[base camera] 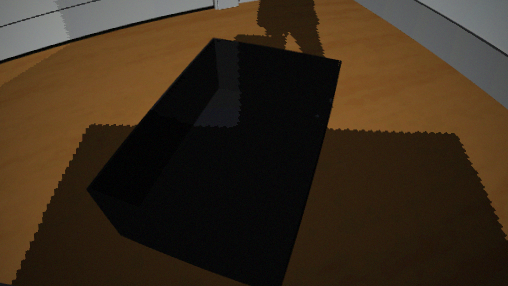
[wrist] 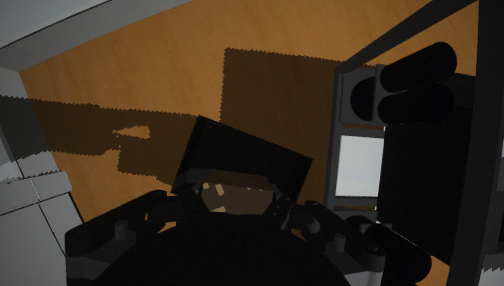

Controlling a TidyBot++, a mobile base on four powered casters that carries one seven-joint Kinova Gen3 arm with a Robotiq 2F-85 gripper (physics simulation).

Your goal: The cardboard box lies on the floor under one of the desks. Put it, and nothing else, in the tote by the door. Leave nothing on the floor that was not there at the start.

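Frame: origin at the arm's base, x back, y left, z down, level; millimetres.
Seen in the pictures: gripper, between the fingertips: [wrist: 237, 190].
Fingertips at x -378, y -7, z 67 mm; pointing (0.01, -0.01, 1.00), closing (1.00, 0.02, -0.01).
Note:
Offsets run from my fingertips to a thing's top centre.
The black open tote {dx +12, dy +42, dz +230 mm} [base camera: 150, 225] [wrist: 250, 142] stands turned at an angle on the floor. In the wrist view, my gripper [wrist: 237, 190] is shut on the brown cardboard box {dx -3, dy +31, dz -29 mm} [wrist: 235, 192]. The fingers grip the box at its left and right sides. The box overlaps the near part of the tote's opening, with its face partly in shade and a few bright patches on it. Its underside and the tote's near wall are hidden, so I cannot tell how deep it sits. In the base camera, the box and gripper do not show; the tote's inside is mostly too dark to read.
A dark-framed unit [wrist: 331, 150] with a white panel and dark rounded parts stands right of the tote. A white door-like panel [wrist: 30, 225] is at the lower left. Grey skirting [base camera: 440, 55] [wrist: 90, 37] runs along the wall. Shadows cross the wooden floor.

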